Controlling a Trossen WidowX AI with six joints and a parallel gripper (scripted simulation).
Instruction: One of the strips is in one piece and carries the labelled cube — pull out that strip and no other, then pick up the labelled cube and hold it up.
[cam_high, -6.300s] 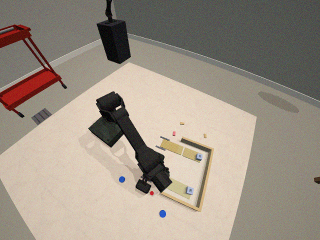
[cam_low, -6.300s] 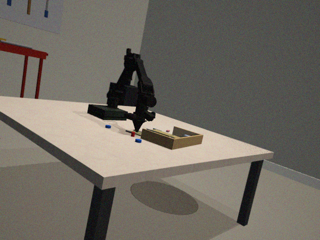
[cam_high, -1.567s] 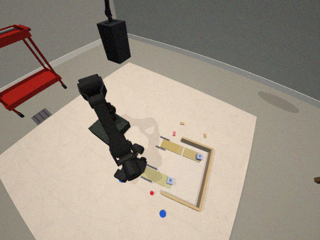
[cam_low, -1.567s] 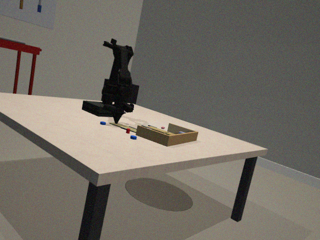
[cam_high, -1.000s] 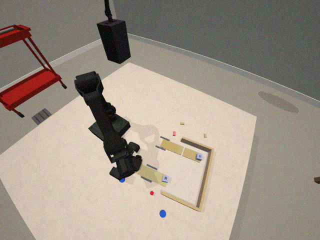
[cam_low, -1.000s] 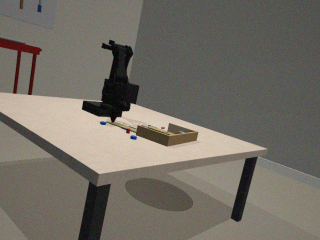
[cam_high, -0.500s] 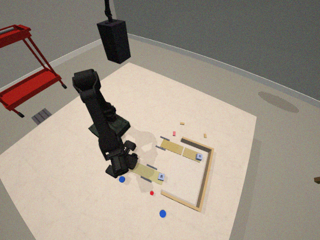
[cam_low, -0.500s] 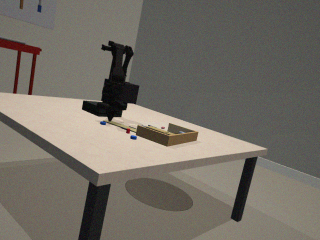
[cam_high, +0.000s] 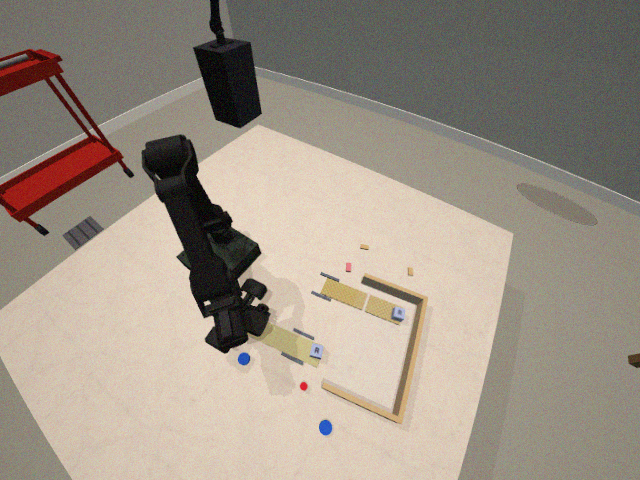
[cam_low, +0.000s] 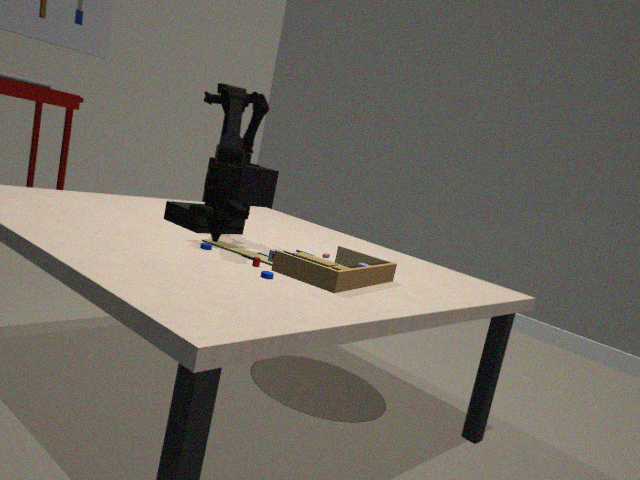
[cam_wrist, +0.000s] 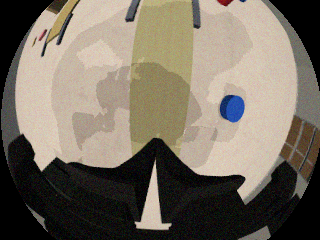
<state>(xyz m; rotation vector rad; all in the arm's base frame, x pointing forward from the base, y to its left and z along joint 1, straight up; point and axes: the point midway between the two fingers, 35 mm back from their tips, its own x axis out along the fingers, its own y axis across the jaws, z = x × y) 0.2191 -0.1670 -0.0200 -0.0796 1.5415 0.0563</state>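
The red disc lies 22 cm ahead of my gripper tip, 5 cm to the right of it and 1 cm above it. The rest, counted from my gripper tip: pink block: 17 cm ahead, 31 cm to the left.
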